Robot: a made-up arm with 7 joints. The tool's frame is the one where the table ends. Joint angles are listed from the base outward.
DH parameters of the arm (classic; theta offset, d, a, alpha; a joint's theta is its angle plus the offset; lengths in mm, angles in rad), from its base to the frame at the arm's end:
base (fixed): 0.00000 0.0 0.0 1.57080
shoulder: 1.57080 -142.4 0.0 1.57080
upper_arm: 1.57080 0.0 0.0 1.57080
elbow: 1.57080 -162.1 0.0 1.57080
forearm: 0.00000 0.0 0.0 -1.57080
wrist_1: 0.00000 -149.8 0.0 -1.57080
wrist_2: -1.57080 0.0 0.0 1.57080
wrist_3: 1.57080 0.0 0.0 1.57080
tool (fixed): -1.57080 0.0 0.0 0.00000
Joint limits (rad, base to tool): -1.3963..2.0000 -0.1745..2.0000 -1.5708..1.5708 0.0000..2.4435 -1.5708..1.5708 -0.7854..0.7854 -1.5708..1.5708
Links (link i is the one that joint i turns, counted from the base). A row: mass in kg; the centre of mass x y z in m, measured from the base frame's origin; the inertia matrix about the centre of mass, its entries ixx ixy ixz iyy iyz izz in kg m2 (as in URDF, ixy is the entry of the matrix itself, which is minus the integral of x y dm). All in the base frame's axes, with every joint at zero. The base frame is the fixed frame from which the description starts. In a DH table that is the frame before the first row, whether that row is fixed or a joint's. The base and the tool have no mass.
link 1: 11.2; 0.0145 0.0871 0.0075; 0.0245 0 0 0.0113 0 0.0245
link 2: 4.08; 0.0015 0.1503 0.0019; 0.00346 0 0 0.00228 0 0.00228
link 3: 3.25; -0.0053 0.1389 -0.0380; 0.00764 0 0 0.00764 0 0.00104
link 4: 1.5; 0.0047 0.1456 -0.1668; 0.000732 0 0 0.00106 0 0.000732
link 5: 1.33; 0.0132 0.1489 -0.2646; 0.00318 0 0 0.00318 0 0.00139
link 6: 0.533; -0.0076 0.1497 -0.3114; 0.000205 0 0 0.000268 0 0.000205
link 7: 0.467; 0.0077 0.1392 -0.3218; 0.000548 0 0 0.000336 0 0.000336
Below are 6 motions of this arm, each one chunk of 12 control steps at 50 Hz.
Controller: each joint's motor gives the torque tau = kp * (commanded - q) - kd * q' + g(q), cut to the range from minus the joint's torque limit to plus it. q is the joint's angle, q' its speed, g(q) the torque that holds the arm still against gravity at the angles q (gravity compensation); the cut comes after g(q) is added. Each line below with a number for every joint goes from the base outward.
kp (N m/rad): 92 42 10 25 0.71 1.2 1.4
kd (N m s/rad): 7.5 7.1 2 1.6 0.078 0.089 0.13
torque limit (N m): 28 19 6.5 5.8 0.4 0.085 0.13
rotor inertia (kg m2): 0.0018 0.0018 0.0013 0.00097 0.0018 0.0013 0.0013
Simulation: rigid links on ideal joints. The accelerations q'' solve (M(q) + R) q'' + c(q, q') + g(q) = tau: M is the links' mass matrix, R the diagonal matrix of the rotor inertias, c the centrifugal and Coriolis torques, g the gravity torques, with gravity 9.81 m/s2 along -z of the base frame. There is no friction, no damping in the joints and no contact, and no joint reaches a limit. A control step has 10 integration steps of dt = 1/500 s. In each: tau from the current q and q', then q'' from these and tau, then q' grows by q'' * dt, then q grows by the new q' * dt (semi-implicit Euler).
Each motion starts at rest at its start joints. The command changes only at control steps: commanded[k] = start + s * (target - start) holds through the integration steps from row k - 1 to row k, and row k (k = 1, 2, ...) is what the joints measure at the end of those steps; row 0 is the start. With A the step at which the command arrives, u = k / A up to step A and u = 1 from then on. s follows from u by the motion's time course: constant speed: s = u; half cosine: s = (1 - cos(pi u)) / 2; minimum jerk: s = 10 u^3 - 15 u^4 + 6 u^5; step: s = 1 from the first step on.
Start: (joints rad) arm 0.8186 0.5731 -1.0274 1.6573 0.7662 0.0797 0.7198
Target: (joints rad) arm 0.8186 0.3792 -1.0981 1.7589 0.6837 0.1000 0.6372
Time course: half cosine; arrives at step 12
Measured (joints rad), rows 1 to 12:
1: 0.8186 0.5729 -1.0274 1.6574 0.7662 0.0798 0.7196
2: 0.8185 0.5722 -1.0273 1.6580 0.7662 0.0802 0.7188
3: 0.8185 0.5704 -1.0274 1.6595 0.7662 0.0811 0.7169
4: 0.8184 0.5671 -1.0278 1.6626 0.7660 0.0826 0.7136
5: 0.8184 0.5618 -1.0286 1.6676 0.7654 0.0846 0.7088
6: 0.8184 0.5544 -1.0301 1.6747 0.7639 0.0869 0.7027
7: 0.8184 0.5448 -1.0323 1.6837 0.7614 0.0893 0.6956
8: 0.8185 0.5334 -1.0354 1.6942 0.7575 0.0917 0.6878
9: 0.8186 0.5204 -1.0392 1.7057 0.7521 0.0938 0.6798
10: 0.8187 0.5065 -1.0438 1.7175 0.7453 0.0955 0.6720
11: 0.8188 0.4924 -1.0488 1.7288 0.7373 0.0966 0.6650
12: 0.8189 0.4787 -1.0540 1.7389 0.7284 0.0971 0.6592

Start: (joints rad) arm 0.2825 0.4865 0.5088 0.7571 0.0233 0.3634 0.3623
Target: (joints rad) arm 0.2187 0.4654 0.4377 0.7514 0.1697 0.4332 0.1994
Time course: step
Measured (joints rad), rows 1 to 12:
1: 0.2747 0.4867 0.5017 0.7644 0.0323 0.3695 0.3456
2: 0.2646 0.4861 0.4952 0.7680 0.0451 0.3794 0.3184
3: 0.2552 0.4849 0.4900 0.7667 0.0595 0.3902 0.2930
4: 0.2468 0.4833 0.4855 0.7629 0.0750 0.4008 0.2720
5: 0.2396 0.4813 0.4814 0.7582 0.0908 0.4103 0.2552
6: 0.2337 0.4791 0.4776 0.7538 0.1062 0.4184 0.2422
7: 0.2290 0.4770 0.4740 0.7501 0.1206 0.4248 0.2321
8: 0.2254 0.4750 0.4707 0.7475 0.1336 0.4296 0.2244
9: 0.2228 0.4731 0.4676 0.7458 0.1449 0.4329 0.2186
10: 0.2209 0.4716 0.4647 0.7450 0.1543 0.4350 0.2142
11: 0.2196 0.4702 0.4621 0.7448 0.1617 0.4362 0.2109
12: 0.2188 0.4691 0.4596 0.7452 0.1674 0.4367 0.2084

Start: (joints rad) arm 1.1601 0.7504 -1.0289 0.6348 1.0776 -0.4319 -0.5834
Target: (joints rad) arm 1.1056 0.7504 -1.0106 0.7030 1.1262 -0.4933 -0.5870
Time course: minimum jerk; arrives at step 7
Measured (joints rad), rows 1 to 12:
1: 1.1599 0.7505 -1.0287 0.6351 1.0776 -0.4320 -0.5835
2: 1.1588 0.7509 -1.0278 0.6372 1.0779 -0.4330 -0.5838
3: 1.1558 0.7517 -1.0259 0.6424 1.0788 -0.4362 -0.5845
4: 1.1507 0.7529 -1.0232 0.6509 1.0811 -0.4424 -0.5856
5: 1.1437 0.7539 -1.0206 0.6614 1.0849 -0.4513 -0.5865
6: 1.1362 0.7543 -1.0188 0.6720 1.0901 -0.4615 -0.5870
7: 1.1293 0.7539 -1.0181 0.6808 1.0958 -0.4708 -0.5870
8: 1.1234 0.7531 -1.0182 0.6874 1.1015 -0.4781 -0.5866
9: 1.1187 0.7520 -1.0185 0.6924 1.1066 -0.4832 -0.5862
10: 1.1151 0.7511 -1.0188 0.6959 1.1110 -0.4865 -0.5859
11: 1.1123 0.7503 -1.0190 0.6985 1.1147 -0.4885 -0.5856
12: 1.1102 0.7496 -1.0191 0.7002 1.1176 -0.4898 -0.5855

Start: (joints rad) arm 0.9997 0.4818 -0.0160 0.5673 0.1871 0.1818 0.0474
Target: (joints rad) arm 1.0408 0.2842 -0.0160 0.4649 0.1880 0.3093 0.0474
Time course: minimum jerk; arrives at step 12
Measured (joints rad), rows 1 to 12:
1: 0.9997 0.4818 -0.0160 0.5672 0.1871 0.1818 0.0474
2: 1.0001 0.4814 -0.0156 0.5664 0.1870 0.1822 0.0473
3: 1.0010 0.4803 -0.0149 0.5642 0.1868 0.1836 0.0471
4: 1.0028 0.4778 -0.0135 0.5599 0.1868 0.1868 0.0466
5: 1.0056 0.4733 -0.0117 0.5532 0.1871 0.1926 0.0459
6: 1.0093 0.4665 -0.0096 0.5440 0.1879 0.2015 0.0449
7: 1.0135 0.4573 -0.0076 0.5329 0.1894 0.2134 0.0438
8: 1.0181 0.4458 -0.0059 0.5206 0.1915 0.2275 0.0429
9: 1.0225 0.4325 -0.0050 0.5083 0.1941 0.2430 0.0423
10: 1.0263 0.4182 -0.0048 0.4970 0.1967 0.2584 0.0421
11: 1.0294 0.4036 -0.0055 0.4874 0.1990 0.2726 0.0425
12: 1.0317 0.3894 -0.0068 0.4800 0.2005 0.2845 0.0433

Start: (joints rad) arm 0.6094 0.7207 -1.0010 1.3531 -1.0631 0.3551 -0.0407
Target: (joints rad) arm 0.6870 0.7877 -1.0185 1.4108 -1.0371 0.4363 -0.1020
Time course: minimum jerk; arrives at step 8
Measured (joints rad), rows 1 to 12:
1: 0.6096 0.7208 -1.0012 1.3532 -1.0631 0.3552 -0.0408
2: 0.6106 0.7214 -1.0025 1.3539 -1.0630 0.3562 -0.0412
3: 0.6135 0.7229 -1.0054 1.3562 -1.0629 0.3591 -0.0426
4: 0.6189 0.7259 -1.0097 1.3608 -1.0631 0.3646 -0.0455
5: 0.6269 0.7301 -1.0145 1.3677 -1.0635 0.3729 -0.0504
6: 0.6366 0.7351 -1.0183 1.3764 -1.0638 0.3833 -0.0571
7: 0.6468 0.7404 -1.0202 1.3856 -1.0636 0.3944 -0.0650
8: 0.6561 0.7455 -1.0197 1.3938 -1.0624 0.4048 -0.0730
9: 0.6641 0.7500 -1.0179 1.4005 -1.0599 0.4137 -0.0804
10: 0.6705 0.7542 -1.0156 1.4054 -1.0561 0.4210 -0.0866
11: 0.6756 0.7580 -1.0134 1.4087 -1.0517 0.4266 -0.0916
12: 0.6794 0.7615 -1.0115 1.4107 -1.0470 0.4307 -0.0953

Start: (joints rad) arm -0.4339 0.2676 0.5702 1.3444 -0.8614 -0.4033 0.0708
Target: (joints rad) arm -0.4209 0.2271 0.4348 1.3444 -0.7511 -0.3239 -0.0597
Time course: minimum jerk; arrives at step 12
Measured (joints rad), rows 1 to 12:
1: -0.4339 0.2676 0.5702 1.3444 -0.8614 -0.4033 0.0707
2: -0.4339 0.2675 0.5700 1.3444 -0.8611 -0.4029 0.0702
3: -0.4337 0.2674 0.5694 1.3444 -0.8603 -0.4016 0.0684
4: -0.4334 0.2669 0.5679 1.3443 -0.8583 -0.3989 0.0646
5: -0.4328 0.2661 0.5652 1.3443 -0.8547 -0.3943 0.0582
6: -0.4319 0.2648 0.5611 1.3442 -0.8490 -0.3877 0.0491
7: -0.4308 0.2630 0.5554 1.3442 -0.8412 -0.3794 0.0375
8: -0.4294 0.2607 0.5483 1.3443 -0.8316 -0.3701 0.0243
9: -0.4279 0.2580 0.5401 1.3444 -0.8205 -0.3604 0.0103
10: -0.4265 0.2550 0.5312 1.3445 -0.8089 -0.3513 -0.0032
11: -0.4251 0.2519 0.5220 1.3446 -0.7976 -0.3436 -0.0153
12: -0.4239 0.2490 0.5132 1.3448 -0.7873 -0.3376 -0.0253

